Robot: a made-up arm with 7 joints.
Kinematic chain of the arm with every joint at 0, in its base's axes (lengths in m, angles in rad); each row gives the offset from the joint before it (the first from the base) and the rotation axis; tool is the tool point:
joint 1: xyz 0 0 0 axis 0 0.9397 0.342
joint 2: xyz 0 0 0 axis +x
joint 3: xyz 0 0 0 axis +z
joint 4: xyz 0.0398 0 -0.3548 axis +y
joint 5: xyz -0.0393 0 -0.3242 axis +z
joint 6: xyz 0 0 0 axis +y
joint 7: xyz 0 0 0 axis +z
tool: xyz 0 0 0
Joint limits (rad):
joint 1: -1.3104..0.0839
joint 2: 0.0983..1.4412
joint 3: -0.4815..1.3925
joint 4: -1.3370..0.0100
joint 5: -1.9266..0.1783
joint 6: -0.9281..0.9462
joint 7: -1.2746..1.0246
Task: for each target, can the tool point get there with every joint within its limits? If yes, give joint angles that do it. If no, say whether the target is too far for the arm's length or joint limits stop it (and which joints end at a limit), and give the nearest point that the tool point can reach.
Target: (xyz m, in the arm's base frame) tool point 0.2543 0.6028 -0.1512
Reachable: yes | joints -0.1663 1.2871 -0.0337 -0.6098 -0.8741 -0.5300 -0.5621
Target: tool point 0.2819 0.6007 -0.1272
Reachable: yes | joints -0.3689 1.1196 0.5628 -0.5384 -0.5324 -0.1502 0.5889
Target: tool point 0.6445 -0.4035 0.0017
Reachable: no: too far | nearest point 0.5734 -0.2872 0.0047 | short by 0.136 m
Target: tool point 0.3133 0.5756 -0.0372
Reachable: yes | joints -0.4640 1.0663 0.7655 -0.7992 -1.3472 0.4578 -0.2349
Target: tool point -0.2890 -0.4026 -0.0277
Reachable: no: joint limits stop it (at a limit: joint 1, joint 2, joint 3, joint 4) | nearest point 0.4788 -0.3200 0.0856 | short by 0.780 m
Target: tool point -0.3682 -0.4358 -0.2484
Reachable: no: joint limits stop it (at a limit: joint 1, joint 2, joint 4) | nearest point -0.0567 0.0636 -0.6732 | short by 0.726 m
